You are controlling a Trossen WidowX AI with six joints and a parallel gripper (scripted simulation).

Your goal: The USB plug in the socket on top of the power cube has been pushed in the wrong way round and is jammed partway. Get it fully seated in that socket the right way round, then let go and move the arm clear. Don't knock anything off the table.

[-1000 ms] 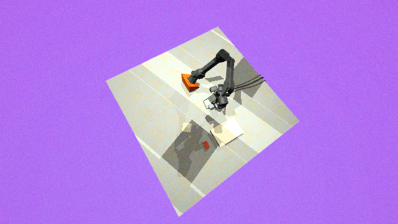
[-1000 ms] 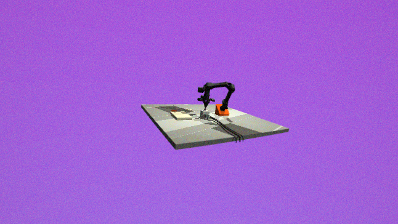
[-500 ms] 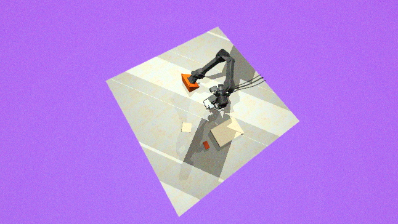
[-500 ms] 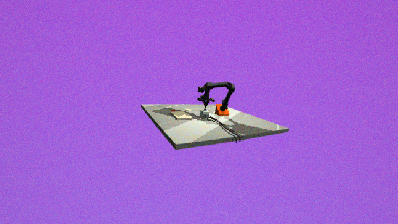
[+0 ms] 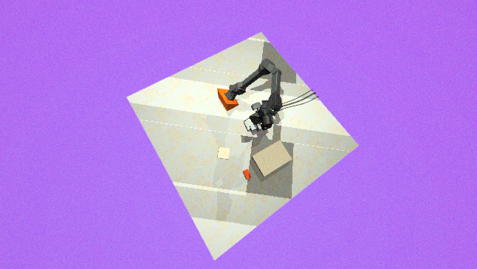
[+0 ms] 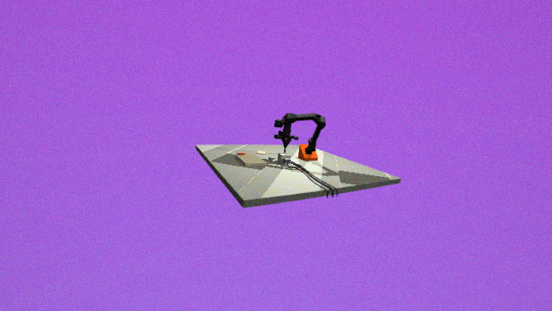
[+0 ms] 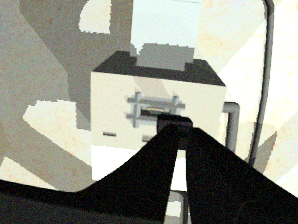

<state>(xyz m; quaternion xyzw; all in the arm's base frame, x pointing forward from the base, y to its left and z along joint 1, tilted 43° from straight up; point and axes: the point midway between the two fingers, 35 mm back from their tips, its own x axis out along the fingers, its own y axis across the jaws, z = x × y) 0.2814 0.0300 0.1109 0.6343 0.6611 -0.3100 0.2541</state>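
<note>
Right now my gripper tip is 1 cm short of the grey socket, 1 cm to the right of it and 5 cm above it. The rest, counted from my gripper tip: black USB plug 2 cm below; small cream tile 8 cm ahead, 31 cm to the right, 11 cm below; flat tan board 27 cm ahead, 2 cm to the right, 10 cm below.
</note>
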